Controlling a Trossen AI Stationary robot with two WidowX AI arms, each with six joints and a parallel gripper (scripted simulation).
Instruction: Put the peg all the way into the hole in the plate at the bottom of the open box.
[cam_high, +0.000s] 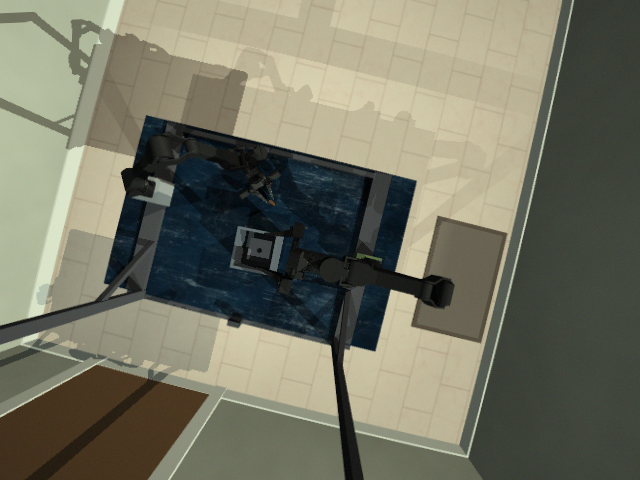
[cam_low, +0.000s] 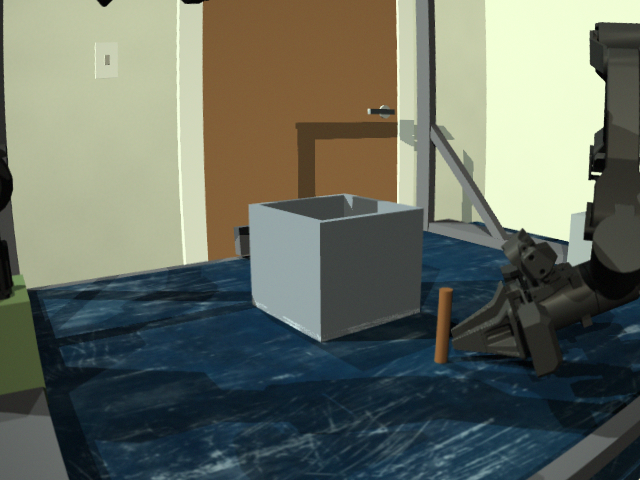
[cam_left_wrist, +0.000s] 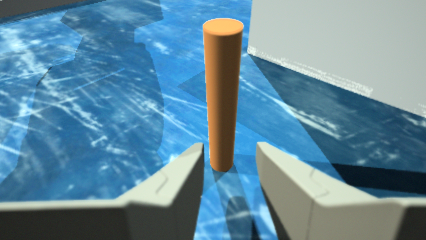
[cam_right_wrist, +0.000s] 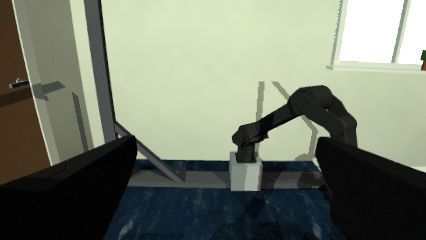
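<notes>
Right now my left hand is 4 cm to the left of the orange peg and 2 cm past it. The rest, counted from my left hand: grey plate: 22 cm behind, 6 cm to the right, 1 cm above.
The orange peg lies 39 cm below my right hand, 16 cm ahead of it and 13 cm to the left of it. Round my right hand: grey plate (38 cm below, 11 cm to the left, 4 cm behind).
</notes>
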